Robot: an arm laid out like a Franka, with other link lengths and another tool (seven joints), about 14 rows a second.
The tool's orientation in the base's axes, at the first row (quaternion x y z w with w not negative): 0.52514 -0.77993 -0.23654 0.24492
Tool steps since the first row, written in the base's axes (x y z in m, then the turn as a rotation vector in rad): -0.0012 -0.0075 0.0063 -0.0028 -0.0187 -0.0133; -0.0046 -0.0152 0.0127 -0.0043 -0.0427 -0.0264; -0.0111 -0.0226 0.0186 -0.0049 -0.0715 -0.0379; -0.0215 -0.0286 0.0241 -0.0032 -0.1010 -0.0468
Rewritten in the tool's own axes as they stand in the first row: 0.0082 0.0023 -0.0049 0.0166 -0.0127 0.0099; 0.0174 0.0061 -0.0086 0.0378 -0.0279 0.0182; 0.0273 0.0118 -0.0098 0.0634 -0.0444 0.0242; 0.0370 0.0206 -0.0082 0.0892 -0.0610 0.0267
